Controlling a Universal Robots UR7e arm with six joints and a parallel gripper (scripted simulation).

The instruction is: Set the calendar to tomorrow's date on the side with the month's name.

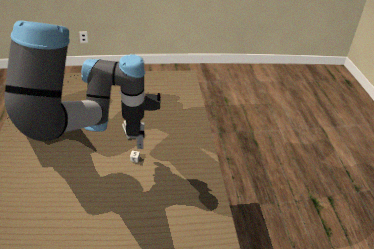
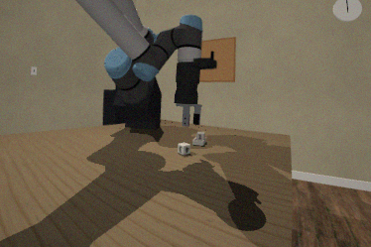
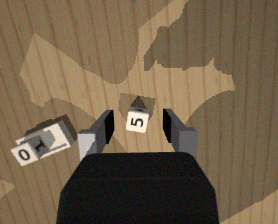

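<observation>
My gripper is now 100 mm above the white digit cube, 20 mm past it and 10 mm to the right of it. Round my hand: white tray: 160 mm to the left, 100 mm below, 30 mm behind.
</observation>
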